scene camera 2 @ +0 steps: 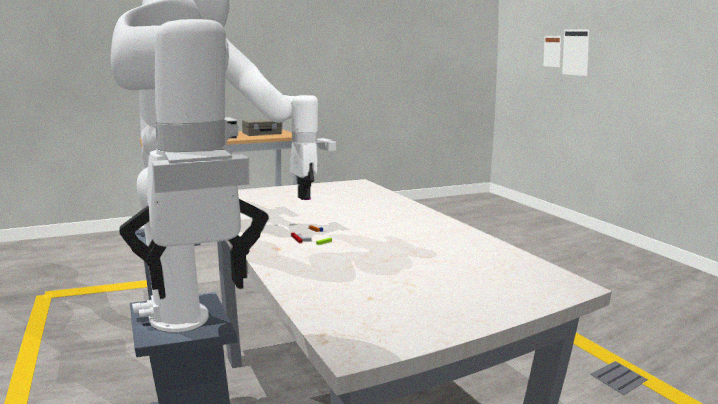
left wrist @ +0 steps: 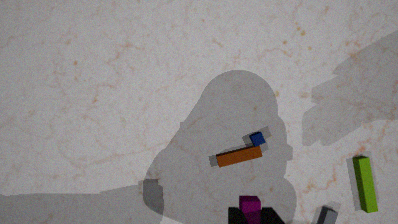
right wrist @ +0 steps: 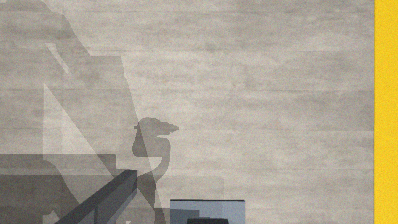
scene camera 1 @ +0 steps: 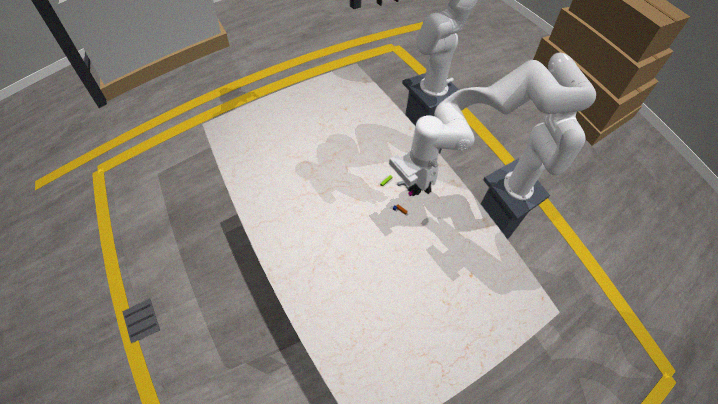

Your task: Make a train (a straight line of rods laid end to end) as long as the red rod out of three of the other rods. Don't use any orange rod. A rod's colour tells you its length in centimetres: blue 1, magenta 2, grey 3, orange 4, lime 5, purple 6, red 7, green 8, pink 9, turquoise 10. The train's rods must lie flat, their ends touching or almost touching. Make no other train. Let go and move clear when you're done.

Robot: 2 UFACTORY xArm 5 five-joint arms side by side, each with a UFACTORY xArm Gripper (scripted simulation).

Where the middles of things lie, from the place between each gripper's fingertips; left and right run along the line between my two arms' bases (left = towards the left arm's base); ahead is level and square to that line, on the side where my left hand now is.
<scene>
The lime rod [left wrist: 362, 167] lies 2 cm ahead of my left hand [scene camera 2: 304, 198], 13 cm to the right of it and 12 cm below it.
I see my right gripper [scene camera 2: 200, 289] 42 cm short of the lime rod, 74 cm to the right of it and 24 cm above it.
</scene>
